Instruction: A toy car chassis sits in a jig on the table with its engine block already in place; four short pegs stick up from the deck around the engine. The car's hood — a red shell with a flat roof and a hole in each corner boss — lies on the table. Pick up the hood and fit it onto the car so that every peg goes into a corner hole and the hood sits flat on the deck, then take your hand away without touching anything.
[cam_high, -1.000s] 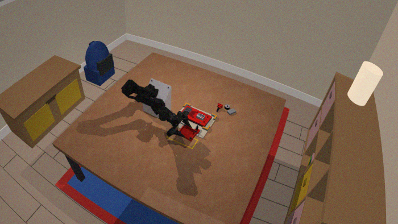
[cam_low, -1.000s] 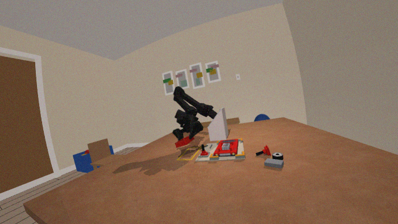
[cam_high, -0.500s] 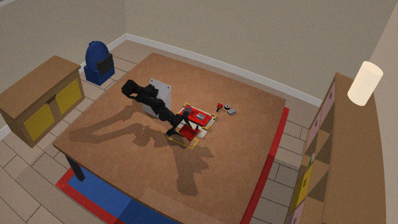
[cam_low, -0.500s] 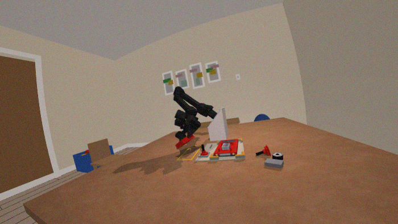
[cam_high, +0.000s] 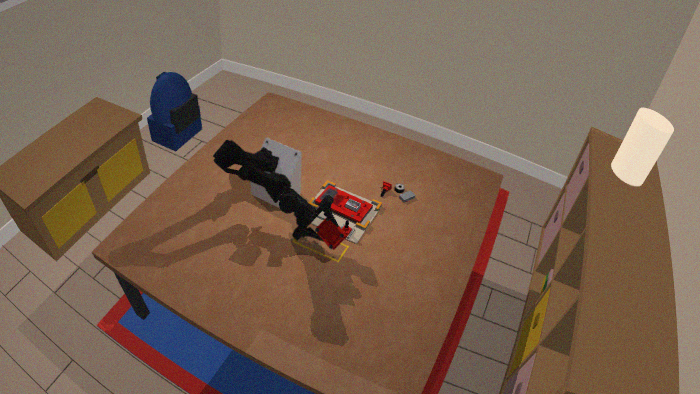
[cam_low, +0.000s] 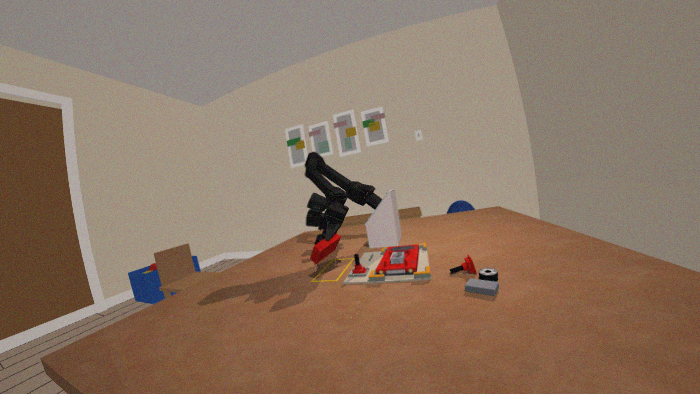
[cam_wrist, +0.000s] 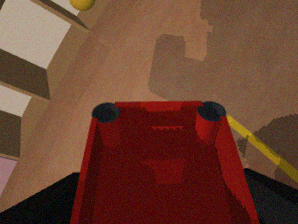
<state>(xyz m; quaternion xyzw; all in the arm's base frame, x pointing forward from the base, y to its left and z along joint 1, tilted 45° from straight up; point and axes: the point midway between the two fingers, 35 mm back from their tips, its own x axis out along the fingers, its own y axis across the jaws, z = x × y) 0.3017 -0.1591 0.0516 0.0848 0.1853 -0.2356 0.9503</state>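
Now: the red hood 10 mm to the left of my gripper tip. From my gripper tip the other things lie so: grey engine block (10 mm behind, 220 mm to the left, 60 mm below); then black wheel (120 mm ahead, 420 mm to the left, 80 mm below); then grey jig (40 mm behind, 200 mm to the left, 70 mm below).
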